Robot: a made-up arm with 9 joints. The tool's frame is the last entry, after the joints. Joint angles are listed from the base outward. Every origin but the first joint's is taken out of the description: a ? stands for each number. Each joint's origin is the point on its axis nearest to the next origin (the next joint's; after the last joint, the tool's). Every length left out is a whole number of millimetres.
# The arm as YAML. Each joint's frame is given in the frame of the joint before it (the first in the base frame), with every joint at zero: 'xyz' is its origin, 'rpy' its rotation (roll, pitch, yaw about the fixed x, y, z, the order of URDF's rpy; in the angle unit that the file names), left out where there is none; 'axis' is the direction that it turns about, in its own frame. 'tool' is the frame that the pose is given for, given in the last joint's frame.
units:
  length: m
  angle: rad
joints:
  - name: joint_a
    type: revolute
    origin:
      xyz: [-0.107, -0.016, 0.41]
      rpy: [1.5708, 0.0, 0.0]
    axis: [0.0, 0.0, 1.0]
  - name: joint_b
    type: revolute
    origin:
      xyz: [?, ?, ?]
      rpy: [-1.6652, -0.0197, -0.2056]
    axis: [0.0, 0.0, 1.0]
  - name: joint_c
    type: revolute
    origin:
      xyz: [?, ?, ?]
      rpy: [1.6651, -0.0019, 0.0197]
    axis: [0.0, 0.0, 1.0]
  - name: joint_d
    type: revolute
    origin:
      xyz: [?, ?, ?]
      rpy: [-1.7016, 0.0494, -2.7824]
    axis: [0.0, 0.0, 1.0]
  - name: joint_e
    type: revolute
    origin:
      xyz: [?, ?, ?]
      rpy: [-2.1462, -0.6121, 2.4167]
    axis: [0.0, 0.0, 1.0]
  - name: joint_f
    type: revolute
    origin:
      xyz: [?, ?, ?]
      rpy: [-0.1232, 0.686, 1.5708]
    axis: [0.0, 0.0, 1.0]
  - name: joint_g
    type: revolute
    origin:
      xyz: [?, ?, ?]
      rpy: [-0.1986, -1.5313, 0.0]
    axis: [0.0, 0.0, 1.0]
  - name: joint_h
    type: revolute
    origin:
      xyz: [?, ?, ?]
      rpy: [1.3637, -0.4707, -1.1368]
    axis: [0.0, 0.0, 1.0]
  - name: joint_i
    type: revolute
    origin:
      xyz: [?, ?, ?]
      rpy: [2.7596, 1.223, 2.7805]
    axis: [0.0, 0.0, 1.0]
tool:
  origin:
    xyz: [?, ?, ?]
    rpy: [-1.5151, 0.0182, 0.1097]
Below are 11 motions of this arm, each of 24 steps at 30 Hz.
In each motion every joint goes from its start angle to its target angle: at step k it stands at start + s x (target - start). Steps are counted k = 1, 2, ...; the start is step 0. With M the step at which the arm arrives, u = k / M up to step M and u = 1 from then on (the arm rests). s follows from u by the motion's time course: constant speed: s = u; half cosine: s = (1 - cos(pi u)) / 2; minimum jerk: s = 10 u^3 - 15 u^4 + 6 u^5.
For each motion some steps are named. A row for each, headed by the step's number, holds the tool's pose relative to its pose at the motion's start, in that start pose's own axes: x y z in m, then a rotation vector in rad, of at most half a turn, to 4 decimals.
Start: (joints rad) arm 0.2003 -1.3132 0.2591 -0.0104 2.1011 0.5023 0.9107 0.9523 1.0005
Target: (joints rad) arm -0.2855 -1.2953 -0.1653 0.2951 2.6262 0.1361 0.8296 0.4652 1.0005
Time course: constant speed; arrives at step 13
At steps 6, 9, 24:
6: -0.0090 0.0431 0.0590 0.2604 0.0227 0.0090
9: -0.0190 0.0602 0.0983 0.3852 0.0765 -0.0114
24: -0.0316 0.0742 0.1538 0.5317 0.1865 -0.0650

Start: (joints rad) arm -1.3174 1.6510 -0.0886 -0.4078 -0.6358 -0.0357 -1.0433 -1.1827 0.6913
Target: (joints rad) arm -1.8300 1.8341 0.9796 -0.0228 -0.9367 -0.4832 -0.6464 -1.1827 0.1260
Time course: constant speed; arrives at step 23
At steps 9, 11, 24:
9: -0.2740 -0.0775 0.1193 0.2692 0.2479 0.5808
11: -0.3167 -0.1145 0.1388 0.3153 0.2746 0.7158
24: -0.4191 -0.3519 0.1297 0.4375 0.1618 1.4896

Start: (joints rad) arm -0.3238 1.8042 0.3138 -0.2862 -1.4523 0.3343 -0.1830 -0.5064 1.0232
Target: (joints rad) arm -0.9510 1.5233 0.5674 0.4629 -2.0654 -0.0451 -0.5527 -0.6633 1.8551
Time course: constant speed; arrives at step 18
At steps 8, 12, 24:
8: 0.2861 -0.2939 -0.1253 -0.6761 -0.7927 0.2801
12: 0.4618 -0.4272 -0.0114 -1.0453 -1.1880 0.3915
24: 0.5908 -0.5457 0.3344 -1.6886 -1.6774 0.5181

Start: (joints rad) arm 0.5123 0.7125 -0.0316 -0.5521 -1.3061 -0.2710 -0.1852 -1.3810 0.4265
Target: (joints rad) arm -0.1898 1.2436 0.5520 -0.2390 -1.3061 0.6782 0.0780 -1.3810 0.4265
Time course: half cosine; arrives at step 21
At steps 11, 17, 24:
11: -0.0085 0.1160 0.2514 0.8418 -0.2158 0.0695
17: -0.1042 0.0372 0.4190 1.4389 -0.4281 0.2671
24: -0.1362 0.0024 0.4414 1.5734 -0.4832 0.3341

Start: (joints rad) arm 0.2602 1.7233 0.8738 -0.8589 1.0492 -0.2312 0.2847 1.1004 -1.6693
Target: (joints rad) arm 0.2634 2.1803 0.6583 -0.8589 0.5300 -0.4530 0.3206 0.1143 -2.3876
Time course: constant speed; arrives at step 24
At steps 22, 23, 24:
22: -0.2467 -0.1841 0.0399 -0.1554 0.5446 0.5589
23: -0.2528 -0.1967 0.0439 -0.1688 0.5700 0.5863
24: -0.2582 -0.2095 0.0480 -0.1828 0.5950 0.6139

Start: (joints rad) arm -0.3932 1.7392 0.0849 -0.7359 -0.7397 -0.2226 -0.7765 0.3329 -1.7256
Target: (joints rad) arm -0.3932 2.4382 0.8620 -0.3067 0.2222 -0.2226 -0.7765 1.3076 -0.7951
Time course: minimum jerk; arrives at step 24
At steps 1, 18, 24:
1: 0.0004 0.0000 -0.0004 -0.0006 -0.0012 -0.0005
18: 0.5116 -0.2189 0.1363 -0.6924 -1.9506 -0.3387
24: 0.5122 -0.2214 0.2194 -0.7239 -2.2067 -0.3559

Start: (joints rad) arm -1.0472 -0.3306 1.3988 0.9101 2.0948 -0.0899 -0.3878 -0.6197 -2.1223
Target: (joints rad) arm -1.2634 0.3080 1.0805 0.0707 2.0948 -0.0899 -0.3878 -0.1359 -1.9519
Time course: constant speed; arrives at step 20
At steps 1, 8, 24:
1: 0.0329 0.0193 -0.0048 0.0153 -0.0429 -0.0588
8: 0.2898 0.0930 -0.0082 0.0931 -0.3476 -0.4766
24: 0.6966 -0.0463 0.0801 0.0783 -0.8929 -1.1787

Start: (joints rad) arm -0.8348 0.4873 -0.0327 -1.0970 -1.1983 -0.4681 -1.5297 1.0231 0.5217
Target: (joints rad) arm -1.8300 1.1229 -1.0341 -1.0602 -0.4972 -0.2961 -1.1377 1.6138 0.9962
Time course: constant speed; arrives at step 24
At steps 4, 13, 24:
4: -0.0157 0.0391 0.0948 0.3414 -0.2486 0.1970
13: -0.0092 0.0714 0.3081 1.1017 -0.9452 0.3416
24: 0.0203 -0.0385 0.5962 1.9555 -1.7660 -0.1192

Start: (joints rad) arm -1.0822 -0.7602 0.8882 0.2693 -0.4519 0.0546 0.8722 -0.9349 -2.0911
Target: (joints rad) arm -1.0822 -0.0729 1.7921 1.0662 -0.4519 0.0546 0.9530 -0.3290 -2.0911
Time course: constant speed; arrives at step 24
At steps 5, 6, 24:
5: 0.0907 0.0395 0.0036 -0.0394 0.0284 -0.3615
6: 0.1115 0.0448 0.0042 -0.0423 0.0294 -0.4369
24: 0.4698 -0.0752 0.0922 0.2704 -0.1644 -1.8474

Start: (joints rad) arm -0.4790 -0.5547 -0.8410 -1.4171 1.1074 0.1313 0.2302 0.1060 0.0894
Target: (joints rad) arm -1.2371 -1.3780 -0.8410 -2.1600 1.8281 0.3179 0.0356 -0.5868 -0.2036
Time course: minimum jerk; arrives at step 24
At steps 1, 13, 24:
1: 0.0001 0.0004 0.0001 0.0004 -0.0006 0.0001
13: -0.0884 0.2362 0.0687 0.4669 -0.3317 0.2234
24: -0.3029 0.2521 0.1023 0.8379 -0.3957 0.4816

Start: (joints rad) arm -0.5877 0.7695 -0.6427 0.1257 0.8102 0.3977 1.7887 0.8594 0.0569
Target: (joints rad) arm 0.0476 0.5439 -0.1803 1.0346 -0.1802 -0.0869 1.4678 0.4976 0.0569
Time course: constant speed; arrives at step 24
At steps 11, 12, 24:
11: -0.1292 0.1722 0.2428 1.0682 -0.2920 0.2929
12: -0.1508 0.1659 0.2514 1.1432 -0.3208 0.3450
24: -0.3419 0.0141 0.0467 1.5709 -0.5318 1.2361

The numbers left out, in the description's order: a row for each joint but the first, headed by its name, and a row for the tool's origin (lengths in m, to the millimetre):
joint_b: -0.068 -0.225 0.0
joint_c: 0.116 -0.145 0.0
joint_d: 0.053 0.093 0.0
joint_e: -0.163 0.013 0.0
joint_f: -0.044 0.065 0.0
joint_g: 0.021 0.073 0.0
joint_h: -0.105 -0.065 0.0
joint_i: -0.335 -0.015 0.0
tool: -0.117 -0.233 0.0

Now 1 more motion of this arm.
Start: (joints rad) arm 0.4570 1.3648 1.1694 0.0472 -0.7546 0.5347 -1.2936 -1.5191 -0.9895
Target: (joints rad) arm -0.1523 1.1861 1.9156 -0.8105 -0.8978 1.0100 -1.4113 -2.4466 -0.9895
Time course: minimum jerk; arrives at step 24
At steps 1, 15, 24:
1: -0.0002 0.0000 0.0000 0.0005 0.0003 0.0002
15: -0.0024 -0.0655 -0.0117 0.4095 -0.0424 -0.0076
24: 0.0571 -0.1272 -0.0352 0.4699 -0.2600 -0.0394

